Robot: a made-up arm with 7 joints. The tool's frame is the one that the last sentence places. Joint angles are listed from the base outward.
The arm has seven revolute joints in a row. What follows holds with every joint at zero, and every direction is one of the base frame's.
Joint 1 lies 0.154 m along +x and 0.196 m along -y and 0.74 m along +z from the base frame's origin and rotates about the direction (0.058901, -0.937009, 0.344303).
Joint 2 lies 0.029 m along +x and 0.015 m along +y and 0.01 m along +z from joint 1 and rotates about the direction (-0.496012, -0.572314, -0.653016).
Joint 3 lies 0.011 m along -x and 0.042 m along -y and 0.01 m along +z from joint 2 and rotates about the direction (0.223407, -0.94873, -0.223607).
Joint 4 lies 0.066 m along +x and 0.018 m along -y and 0.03 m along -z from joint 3 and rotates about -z.
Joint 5 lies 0.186 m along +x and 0.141 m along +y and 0.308 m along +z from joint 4 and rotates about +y.
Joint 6 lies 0.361 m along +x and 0.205 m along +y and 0.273 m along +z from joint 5 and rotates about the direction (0.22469, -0.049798, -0.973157).
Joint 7 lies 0.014 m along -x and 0.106 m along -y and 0.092 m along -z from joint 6 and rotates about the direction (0.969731, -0.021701, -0.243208).
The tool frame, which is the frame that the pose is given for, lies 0.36 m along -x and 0.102 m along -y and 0.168 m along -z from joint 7; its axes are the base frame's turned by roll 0.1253, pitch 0.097 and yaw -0.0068 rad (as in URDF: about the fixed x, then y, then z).
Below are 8 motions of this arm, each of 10 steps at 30 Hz.
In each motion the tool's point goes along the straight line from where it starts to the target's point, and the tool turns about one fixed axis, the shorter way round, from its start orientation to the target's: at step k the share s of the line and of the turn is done. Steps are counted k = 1, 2, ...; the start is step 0. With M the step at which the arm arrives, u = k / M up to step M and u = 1 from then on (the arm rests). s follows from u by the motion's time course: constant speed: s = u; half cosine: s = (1 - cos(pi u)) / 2; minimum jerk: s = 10 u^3 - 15 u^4 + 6 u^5.
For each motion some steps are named. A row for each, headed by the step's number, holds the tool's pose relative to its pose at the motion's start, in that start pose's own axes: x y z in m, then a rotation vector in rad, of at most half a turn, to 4 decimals.
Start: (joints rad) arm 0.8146 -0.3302 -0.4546 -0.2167 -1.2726 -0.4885 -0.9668
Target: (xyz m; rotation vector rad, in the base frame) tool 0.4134 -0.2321 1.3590 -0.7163 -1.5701 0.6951
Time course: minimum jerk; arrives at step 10
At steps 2, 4, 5, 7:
2: -0.0032 0.0032 -0.0102 0.0106 0.0067 0.0019
4: -0.0174 0.0174 -0.0557 0.0579 0.0368 0.0102
5: -0.0274 0.0275 -0.0877 0.0912 0.0579 0.0161
7: -0.0459 0.0460 -0.1468 0.1527 0.0970 0.0270

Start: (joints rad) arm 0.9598 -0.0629 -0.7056 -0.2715 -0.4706 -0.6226 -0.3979
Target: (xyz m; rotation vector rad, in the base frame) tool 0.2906 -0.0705 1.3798 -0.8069 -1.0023 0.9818
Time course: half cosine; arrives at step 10
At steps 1, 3, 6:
1: -0.0029 0.0002 0.0028 -0.0057 -0.0019 -0.0064
3: -0.0244 0.0019 0.0235 -0.0483 -0.0164 -0.0543
6: -0.0775 0.0059 0.0746 -0.1535 -0.0521 -0.1725

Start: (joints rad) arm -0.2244 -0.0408 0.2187 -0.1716 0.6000 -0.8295 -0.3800
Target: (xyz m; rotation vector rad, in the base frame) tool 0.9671 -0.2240 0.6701 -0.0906 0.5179 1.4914
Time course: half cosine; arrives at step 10
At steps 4, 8, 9, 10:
4: 0.1125 -0.0396 -0.0401 -0.0358 -0.0229 0.1444
8: 0.2945 -0.1036 -0.1049 -0.0938 -0.0600 0.3781
9: 0.3176 -0.1117 -0.1131 -0.1012 -0.0647 0.4078
10: 0.3256 -0.1145 -0.1160 -0.1037 -0.0663 0.4180

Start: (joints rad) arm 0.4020 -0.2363 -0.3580 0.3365 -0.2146 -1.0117 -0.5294
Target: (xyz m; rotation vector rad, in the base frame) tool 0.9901 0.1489 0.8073 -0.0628 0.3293 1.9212
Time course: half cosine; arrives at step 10
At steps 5, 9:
5: 0.2791 0.1610 -0.1001 0.3209 -0.1340 0.4312
9: 0.5445 0.3142 -0.1954 0.6261 -0.2615 0.8413

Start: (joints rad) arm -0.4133 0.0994 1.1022 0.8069 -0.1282 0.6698 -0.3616
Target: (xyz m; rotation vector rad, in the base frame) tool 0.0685 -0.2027 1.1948 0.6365 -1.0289 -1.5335
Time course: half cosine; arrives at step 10
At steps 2, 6, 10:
2: 0.0073 -0.0193 0.0093 0.0318 -0.0120 0.0133
6: 0.0497 -0.1321 0.0637 0.2179 -0.0822 0.0914
10: 0.0759 -0.2018 0.0973 0.3328 -0.1257 0.1397

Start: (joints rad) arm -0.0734 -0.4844 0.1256 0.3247 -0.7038 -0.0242 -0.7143
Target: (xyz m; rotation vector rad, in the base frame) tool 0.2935 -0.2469 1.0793 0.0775 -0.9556 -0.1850
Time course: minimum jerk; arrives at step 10
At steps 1, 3, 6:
1: -0.0014 0.0005 0.0007 0.0039 -0.0054 -0.0022
3: -0.0273 0.0091 0.0133 0.0750 -0.1037 -0.0417
6: -0.1143 0.0379 0.0555 0.3141 -0.4339 -0.1745

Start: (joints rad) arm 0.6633 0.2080 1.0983 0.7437 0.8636 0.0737 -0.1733
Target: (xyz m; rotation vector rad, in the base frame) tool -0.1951 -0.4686 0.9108 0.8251 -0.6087 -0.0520
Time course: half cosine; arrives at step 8
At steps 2, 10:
2: 0.0006 -0.0096 0.0057 -0.0329 0.0127 0.0155
10: 0.0040 -0.0656 0.0392 -0.2246 0.0868 0.1056

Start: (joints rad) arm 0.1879 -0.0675 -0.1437 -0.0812 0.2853 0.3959 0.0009
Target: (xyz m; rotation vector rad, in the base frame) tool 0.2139 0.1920 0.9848 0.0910 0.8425 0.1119
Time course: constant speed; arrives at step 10
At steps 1, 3, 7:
1: -0.0070 0.0057 -0.0101 -0.0137 0.0511 0.0252
3: -0.0209 0.0172 -0.0303 -0.0410 0.1534 0.0756
7: -0.0487 0.0401 -0.0708 -0.0957 0.3579 0.1765

